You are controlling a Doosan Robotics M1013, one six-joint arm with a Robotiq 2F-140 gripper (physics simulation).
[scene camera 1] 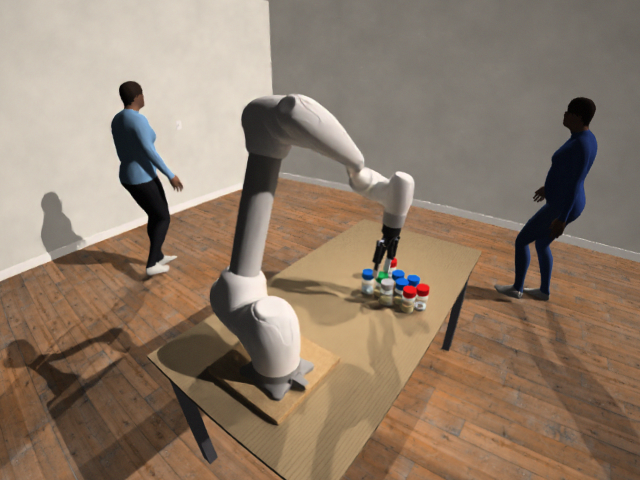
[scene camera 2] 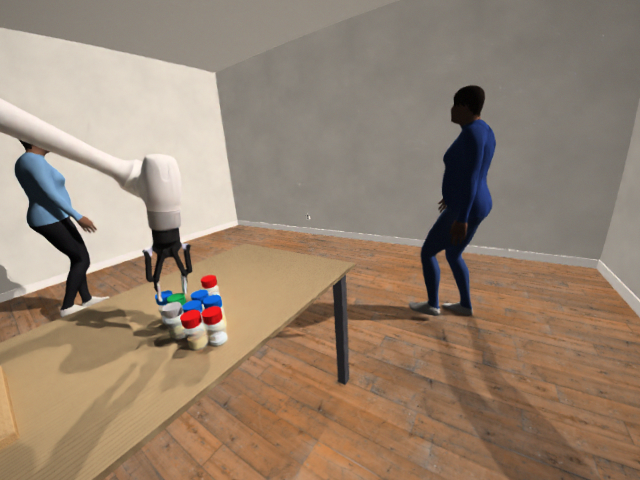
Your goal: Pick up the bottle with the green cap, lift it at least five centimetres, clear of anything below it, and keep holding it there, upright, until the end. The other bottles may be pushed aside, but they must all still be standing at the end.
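Places are measured from the arm's base along level axes (x ahead, y left, z up), in centimetres.
Pixels of known places: gripper, fingertip midpoint: [scene camera 1: 380,273] [scene camera 2: 172,296]; arm's base at its link origin: [scene camera 1: 277,370].
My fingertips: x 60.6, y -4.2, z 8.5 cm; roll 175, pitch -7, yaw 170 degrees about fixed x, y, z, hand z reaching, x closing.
Ahead of a thing's pixels: the offset from my fingertips to its top centre. Level surfaces: height alone.
The bottle with the green cap {dz -0.5, dx +0.6, dy -0.5 cm} [scene camera 1: 383,276] [scene camera 2: 176,299] stands upright in a tight cluster on the table; its body is mostly hidden by the grey-capped bottle {dz -0.5, dx -3.0, dy -5.2 cm} [scene camera 1: 386,296] [scene camera 2: 176,327] in front. My gripper [scene camera 1: 382,269] [scene camera 2: 171,295] points down, part-way open and empty, with its fingertips around cap height at the green cap. In scene camera 2 one fingertip is by the left blue cap {dz -0.5, dx -0.7, dy +5.4 cm} [scene camera 1: 367,273] [scene camera 2: 163,297] and the other is behind the right side of the green cap. Whether the fingertips touch any cap cannot be told.
Blue-capped bottles {dz -0.5, dx +0.8, dy -10.2 cm} [scene camera 1: 401,284] [scene camera 2: 192,307] and red-capped bottles {dz -0.5, dx -2.5, dy -15.3 cm} [scene camera 1: 408,292] [scene camera 2: 191,319] stand upright right of and in front of the green cap. Another red cap {dz -0.5, dx +14.7, dy +2.0 cm} [scene camera 1: 393,263] [scene camera 2: 208,281] is behind. Two people [scene camera 1: 135,149] [scene camera 2: 467,170] stand on the floor beyond the table {dz -11.0 cm} [scene camera 1: 356,361] [scene camera 2: 289,268].
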